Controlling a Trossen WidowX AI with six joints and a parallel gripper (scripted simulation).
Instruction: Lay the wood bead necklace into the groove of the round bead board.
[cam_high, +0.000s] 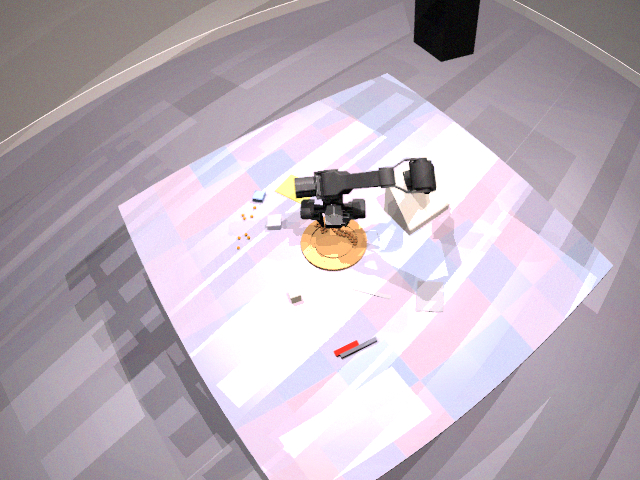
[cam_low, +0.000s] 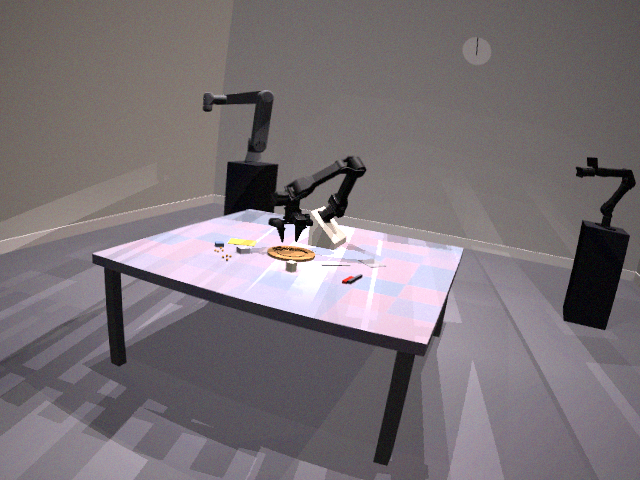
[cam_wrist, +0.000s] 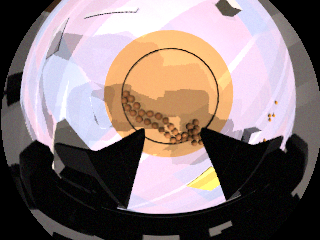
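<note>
My gripper tip is 4 cm above the round bead board, 2 cm to the right of it and 2 cm short of it. From my gripper tip the other things lie so: white block: 14 cm ahead, 13 cm to the right, 4 cm below; thin rod: 23 cm to the left, 5 cm below, 1 cm ahead; yellow sheet: 23 cm to the right, 5 cm below, 2 cm ahead.
</note>
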